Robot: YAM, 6 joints.
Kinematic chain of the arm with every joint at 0, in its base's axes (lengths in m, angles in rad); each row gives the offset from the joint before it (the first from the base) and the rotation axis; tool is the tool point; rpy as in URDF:
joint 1: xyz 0 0 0.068 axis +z
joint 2: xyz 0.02 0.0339 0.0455 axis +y
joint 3: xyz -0.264 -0.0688 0 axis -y
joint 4: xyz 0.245 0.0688 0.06 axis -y
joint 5: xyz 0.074 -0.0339 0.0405 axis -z
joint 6: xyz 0.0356 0 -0.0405 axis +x
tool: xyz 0 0 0 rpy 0 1.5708 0
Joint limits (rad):
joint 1: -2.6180..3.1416
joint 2: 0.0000..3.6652
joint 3: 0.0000..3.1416
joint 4: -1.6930..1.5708
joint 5: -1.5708..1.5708
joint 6: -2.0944..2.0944
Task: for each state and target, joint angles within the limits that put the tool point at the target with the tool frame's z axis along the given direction. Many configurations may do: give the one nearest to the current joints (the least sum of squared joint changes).
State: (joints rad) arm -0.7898 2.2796 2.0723 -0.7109 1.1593 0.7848
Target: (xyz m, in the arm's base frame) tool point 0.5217 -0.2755 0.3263 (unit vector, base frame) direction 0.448 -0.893 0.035
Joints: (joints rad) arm -0.4490 2.5938 2.6380 -0.0001 0.6563 0.7848
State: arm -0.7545 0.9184 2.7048 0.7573 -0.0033 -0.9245
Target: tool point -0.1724 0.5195 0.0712 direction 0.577 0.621 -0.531
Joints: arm -1.2008 0.1900 3.1412 1.1522 -0.8669 -0.9245
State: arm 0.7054 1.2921 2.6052 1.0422 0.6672 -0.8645
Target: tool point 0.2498 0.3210 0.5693 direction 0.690 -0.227 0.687
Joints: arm 0.9706 2.1764 2.5405 0.9202 0.7723 -0.8645
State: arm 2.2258 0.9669 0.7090 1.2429 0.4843 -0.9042
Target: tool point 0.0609 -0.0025 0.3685 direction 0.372 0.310 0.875
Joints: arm 2.8649 0.0843 0.3901 1.5676 0.4113 -0.9042
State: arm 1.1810 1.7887 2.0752 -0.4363 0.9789 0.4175
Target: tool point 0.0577 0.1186 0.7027 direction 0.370 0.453 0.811
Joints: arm 1.1609 1.4395 2.4302 -0.0267 0.1595 0.4175
